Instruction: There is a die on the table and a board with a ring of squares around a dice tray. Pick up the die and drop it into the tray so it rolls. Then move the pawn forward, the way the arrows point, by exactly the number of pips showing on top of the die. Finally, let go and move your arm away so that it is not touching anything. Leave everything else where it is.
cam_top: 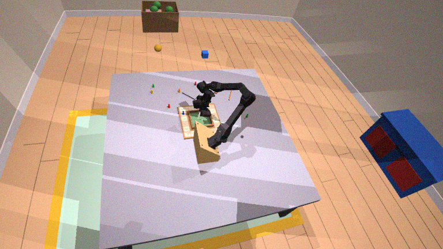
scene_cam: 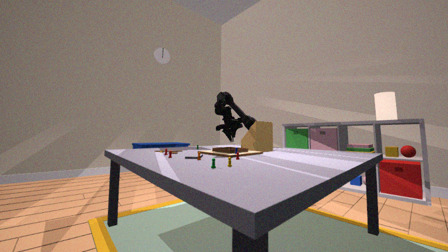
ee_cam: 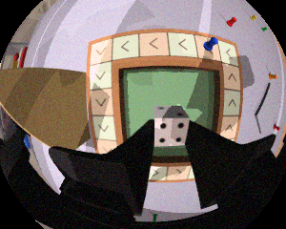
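The blue pawn is 70 mm ahead of my gripper tip, 110 mm to the left of it and 50 mm below it. From my gripper tip the other things lie so: dice tray: 10 mm ahead, 10 mm to the right, 70 mm below; orange pawn: 310 mm ahead, 120 mm to the left, 60 mm below; white die: right at my gripper tip.
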